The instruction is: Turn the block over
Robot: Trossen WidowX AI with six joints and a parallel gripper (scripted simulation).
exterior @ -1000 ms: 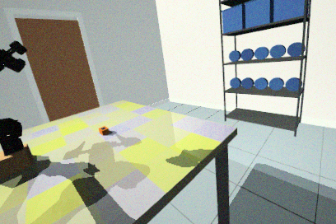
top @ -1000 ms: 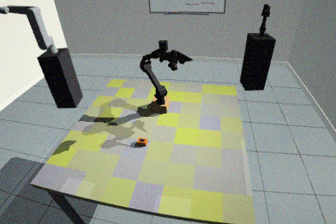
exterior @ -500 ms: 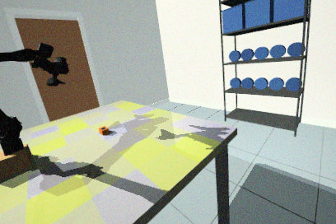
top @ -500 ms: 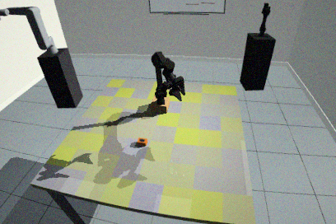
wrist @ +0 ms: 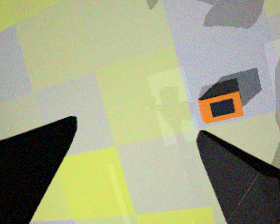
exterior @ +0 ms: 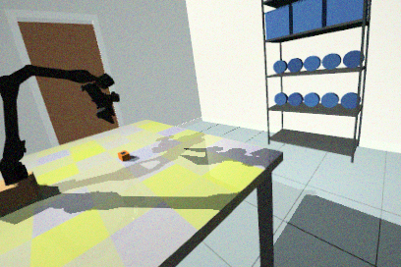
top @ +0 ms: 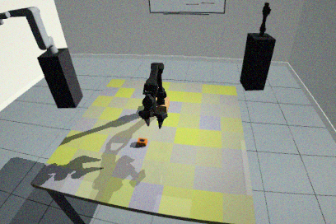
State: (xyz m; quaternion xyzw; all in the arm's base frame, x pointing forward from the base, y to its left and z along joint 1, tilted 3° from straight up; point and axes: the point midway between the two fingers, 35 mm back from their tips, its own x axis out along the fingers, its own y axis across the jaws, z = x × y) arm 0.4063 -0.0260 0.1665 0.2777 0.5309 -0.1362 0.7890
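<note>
My gripper tip is 17 cm above the orange block, 10 cm to the left of it and 4 cm past it.
</note>
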